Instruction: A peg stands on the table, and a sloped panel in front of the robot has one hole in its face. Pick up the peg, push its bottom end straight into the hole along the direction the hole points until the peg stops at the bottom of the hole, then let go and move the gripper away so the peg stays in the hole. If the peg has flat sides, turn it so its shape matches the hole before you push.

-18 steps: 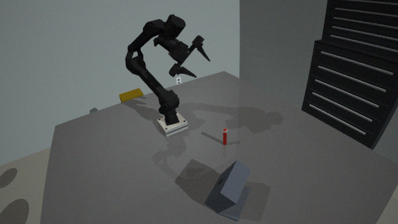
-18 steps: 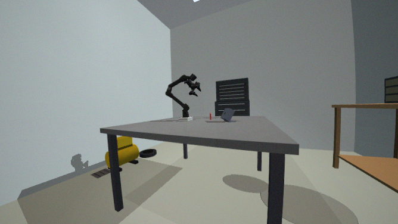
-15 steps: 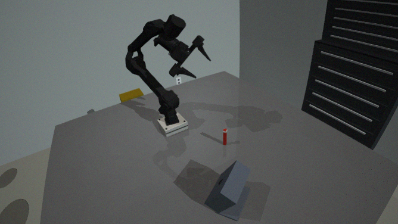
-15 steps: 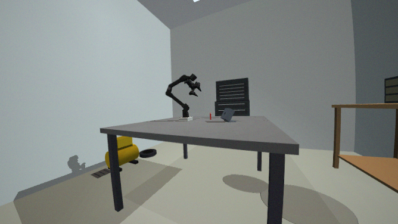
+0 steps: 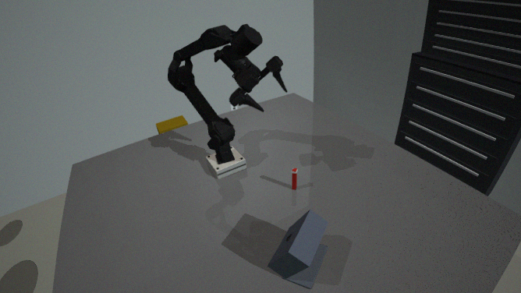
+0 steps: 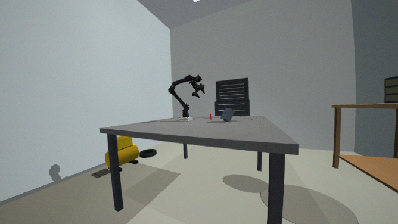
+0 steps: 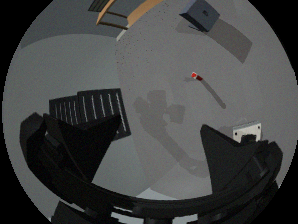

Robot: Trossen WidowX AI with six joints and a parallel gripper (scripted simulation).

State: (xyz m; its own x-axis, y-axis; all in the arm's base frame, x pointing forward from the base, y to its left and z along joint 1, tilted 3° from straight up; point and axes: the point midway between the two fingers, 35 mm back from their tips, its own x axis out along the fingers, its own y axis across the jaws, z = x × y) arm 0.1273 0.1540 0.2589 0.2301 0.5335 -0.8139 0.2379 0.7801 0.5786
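My gripper tip is 220 mm above the peg, 90 mm short of it and 20 mm to the right of it. Also, from my gripper tip: sloped panel (340 mm ahead, 210 mm below, 80 mm to the right).
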